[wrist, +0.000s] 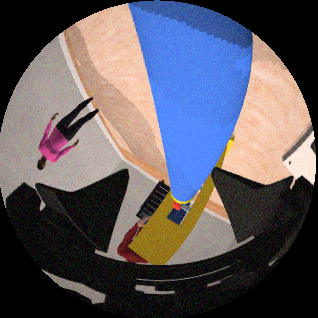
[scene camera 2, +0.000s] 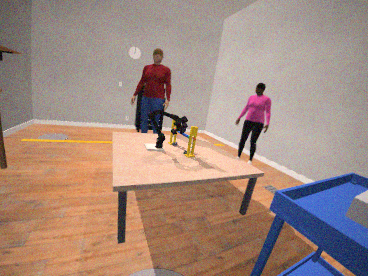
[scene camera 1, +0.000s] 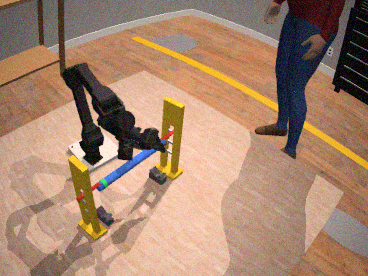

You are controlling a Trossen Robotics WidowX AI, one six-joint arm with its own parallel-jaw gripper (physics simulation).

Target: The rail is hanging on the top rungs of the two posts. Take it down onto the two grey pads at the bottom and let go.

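Frame: origin at the arm's base, x ahead, y left, z up, level; metres.
Seen in the pictures: gripper, fingertip midpoint: (wrist: pixel 171 172) (scene camera 1: pixel 157 151); arm's base, origin of the base link: (scene camera 2: pixel 158 147) (scene camera 1: pixel 92 157).
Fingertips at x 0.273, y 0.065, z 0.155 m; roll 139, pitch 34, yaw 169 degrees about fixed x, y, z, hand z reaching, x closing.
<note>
Offsets run from my fingertips to a thing's top centre. "pt": to the spot under its first point. Level surfaces: height alone.
The blue rail {dx -0.019, dy -0.101, dz +0.018 m} (scene camera 1: pixel 131 165) (scene camera 2: pixel 184 135) (wrist: pixel 200 90), with red ends and a green band, hangs between the yellow right post {dx -0.022, dy +0.100, dz +0.128 m} (scene camera 1: pixel 174 112) (wrist: pixel 160 240) and the yellow left post {pt dx -0.012, dy -0.310, dz +0.116 m} (scene camera 1: pixel 80 172), its red ends at their upper rungs. My gripper (scene camera 1: pixel 161 145) (wrist: pixel 171 172) is open at the rail's right-hand part, close to the right post. In the wrist view the rail runs up between the spread fingers, gripped by neither. How deep the fingers reach around it is unclear. The grey pads, one by the right post {dx -0.024, dy +0.038, dz -0.129 m} (scene camera 1: pixel 158 175) and one by the left post {dx -0.032, dy -0.238, dz -0.129 m} (scene camera 1: pixel 105 215), lie low at the post feet.
The posts and the arm's white base plate (scene camera 1: pixel 77 150) (scene camera 2: pixel 152 147) stand on a wooden table {dz -0.172 m} (scene camera 2: pixel 145 170). A person in red (scene camera 1: pixel 295 75) (scene camera 2: pixel 156 82) and a person in pink (scene camera 2: pixel 257 110) (wrist: pixel 55 145) stand beyond it. A blue cart (scene camera 2: pixel 315 207) stands at the right.
</note>
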